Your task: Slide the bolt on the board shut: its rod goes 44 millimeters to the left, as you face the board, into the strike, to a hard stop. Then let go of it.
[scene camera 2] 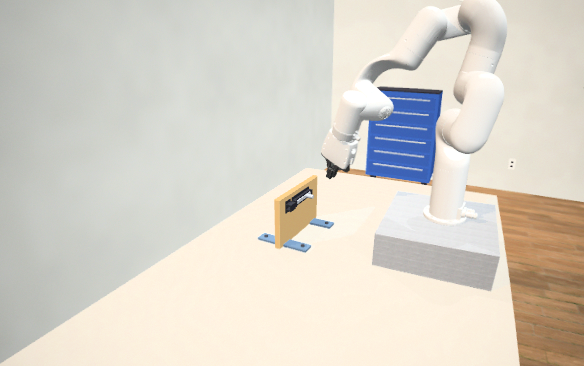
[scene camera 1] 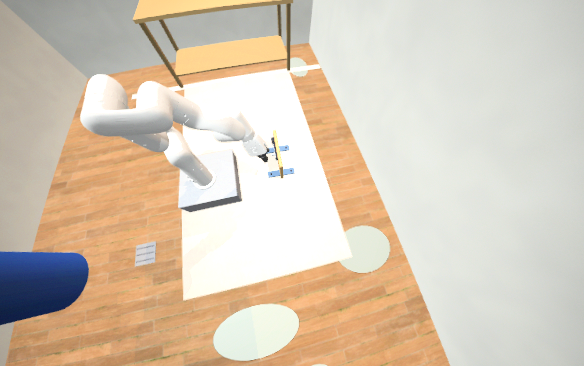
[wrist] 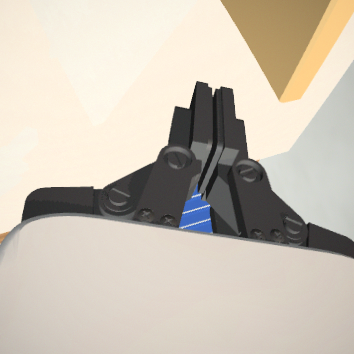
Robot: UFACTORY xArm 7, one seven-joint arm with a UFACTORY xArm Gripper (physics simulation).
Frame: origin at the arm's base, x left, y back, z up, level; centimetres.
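Seen in the pictures: gripper, fingertip midpoint: [scene camera 2: 330, 176] [scene camera 1: 266, 160] [wrist: 205, 109]; arm's base, origin of the base link: [scene camera 2: 444, 215] [scene camera 1: 205, 179].
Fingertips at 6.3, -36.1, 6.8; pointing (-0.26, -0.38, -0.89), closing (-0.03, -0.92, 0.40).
Offsets run from my fingertips to a thing's top centre, as dx, dy, dz. "pt": to the spot under its first point. Level surfaces: height alone.
The wooden board {+9.5, -6.1, -1.9} [scene camera 1: 281, 165] [scene camera 2: 295, 227] [wrist: 287, 45] stands upright on blue feet. In scene camera 2, the black bolt housing {+11.1, -3.3, -3.5} [scene camera 2: 303, 193] is on its robot-facing side, with a dark block {pt +18.6, -2.3, -4.7} [scene camera 2: 290, 206] at the nearer end. The pale bolt handle {pt +7.5, -3.0, -5.3} [scene camera 2: 309, 196] sticks out near the housing's far end. Whether the rod is in the strike is too small to tell. The bolt does not show in the wrist view. My gripper [scene camera 1: 265, 158] [scene camera 2: 330, 175] [wrist: 205, 109] is shut and empty. It is above and beyond the board's far end, apart from the board and handle.
Blue feet [scene camera 1: 281, 173] [scene camera 2: 297, 245] stick out under the board. The arm's grey base block [scene camera 1: 210, 192] [scene camera 2: 435, 260] stands on the robot's side. A blue drawer cabinet [scene camera 2: 404, 135] [wrist: 196, 217] is in the background. A wooden shelf table [scene camera 1: 230, 54] stands beyond the pale work surface {dz -17.9} [scene camera 1: 260, 240].
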